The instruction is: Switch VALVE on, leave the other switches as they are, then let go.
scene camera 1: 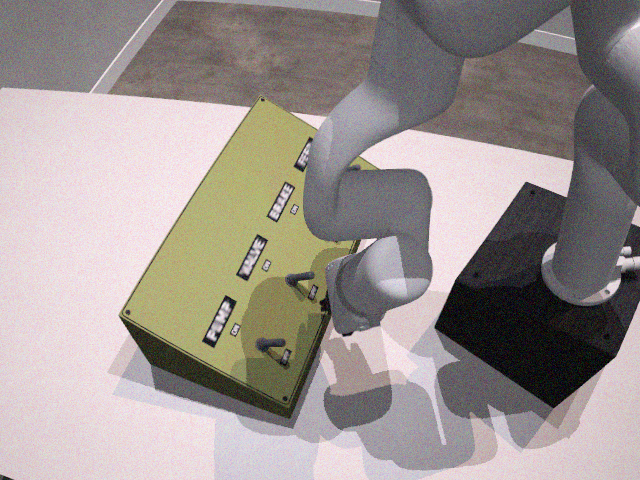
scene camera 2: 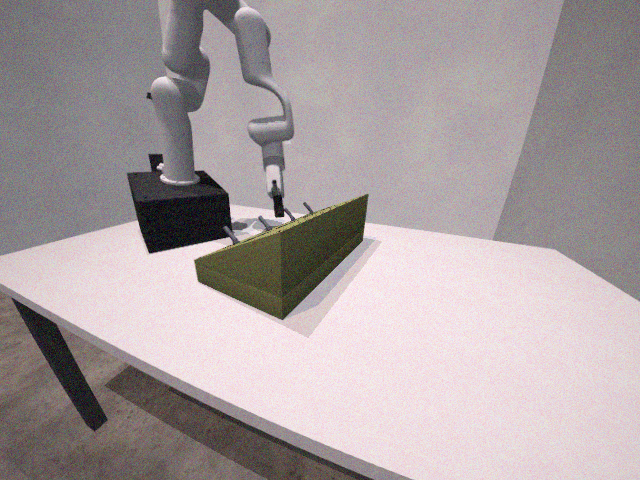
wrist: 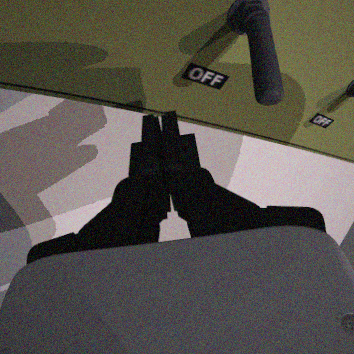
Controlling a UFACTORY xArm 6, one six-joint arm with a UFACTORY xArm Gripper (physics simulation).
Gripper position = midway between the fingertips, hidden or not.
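Note:
Gripper visible at (scene camera 1: pixel 329 305), (scene camera 2: pixel 279 217) and (wrist: pixel 164 135). A valve lever (wrist: pixel 266 77) is also visible.

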